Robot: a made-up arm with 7 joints. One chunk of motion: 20 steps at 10 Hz.
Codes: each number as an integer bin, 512 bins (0 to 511) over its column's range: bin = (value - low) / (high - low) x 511, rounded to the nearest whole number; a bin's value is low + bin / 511 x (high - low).
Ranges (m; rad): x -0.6..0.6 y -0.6..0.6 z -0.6..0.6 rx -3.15..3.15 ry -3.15..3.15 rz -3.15..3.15
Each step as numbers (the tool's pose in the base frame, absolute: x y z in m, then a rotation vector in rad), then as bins.
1 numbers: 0.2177 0.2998 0.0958 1.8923 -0.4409 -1.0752
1 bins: 348 383 296 409 220 168
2 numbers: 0.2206 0.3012 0.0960 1.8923 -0.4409 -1.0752
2 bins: 349 384 296 409 220 168
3 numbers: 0.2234 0.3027 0.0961 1.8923 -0.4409 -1.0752
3 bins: 351 384 296 409 220 168
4 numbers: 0.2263 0.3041 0.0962 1.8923 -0.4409 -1.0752
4 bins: 352 385 296 409 220 168
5 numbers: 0.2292 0.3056 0.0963 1.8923 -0.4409 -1.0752
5 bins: 353 386 297 409 220 168
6 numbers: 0.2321 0.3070 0.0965 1.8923 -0.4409 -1.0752
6 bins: 354 386 297 409 220 168
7 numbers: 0.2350 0.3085 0.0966 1.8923 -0.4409 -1.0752
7 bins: 356 387 297 409 220 168
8 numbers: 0.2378 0.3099 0.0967 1.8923 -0.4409 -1.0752
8 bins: 357 387 297 409 220 168
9 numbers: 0.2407 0.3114 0.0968 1.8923 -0.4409 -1.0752
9 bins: 358 388 297 409 220 168
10 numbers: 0.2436 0.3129 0.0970 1.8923 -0.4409 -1.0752
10 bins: 359 389 297 409 220 168
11 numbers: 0.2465 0.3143 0.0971 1.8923 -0.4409 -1.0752
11 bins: 360 389 297 409 220 168
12 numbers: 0.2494 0.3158 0.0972 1.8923 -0.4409 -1.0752
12 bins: 362 390 297 409 220 168
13 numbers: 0.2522 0.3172 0.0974 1.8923 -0.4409 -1.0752
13 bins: 363 391 297 409 220 168
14 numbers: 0.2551 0.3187 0.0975 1.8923 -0.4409 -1.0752
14 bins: 364 391 297 409 220 168
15 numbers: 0.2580 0.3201 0.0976 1.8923 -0.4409 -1.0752
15 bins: 365 392 297 409 220 168
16 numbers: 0.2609 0.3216 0.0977 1.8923 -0.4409 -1.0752
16 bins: 367 392 297 409 220 168
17 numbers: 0.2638 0.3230 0.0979 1.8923 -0.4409 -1.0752
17 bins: 368 393 297 409 220 168
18 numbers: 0.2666 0.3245 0.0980 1.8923 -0.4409 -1.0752
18 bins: 369 394 297 409 220 168
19 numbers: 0.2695 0.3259 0.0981 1.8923 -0.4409 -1.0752
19 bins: 370 394 297 409 220 168
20 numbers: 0.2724 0.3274 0.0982 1.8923 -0.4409 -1.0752
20 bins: 371 395 297 409 220 168
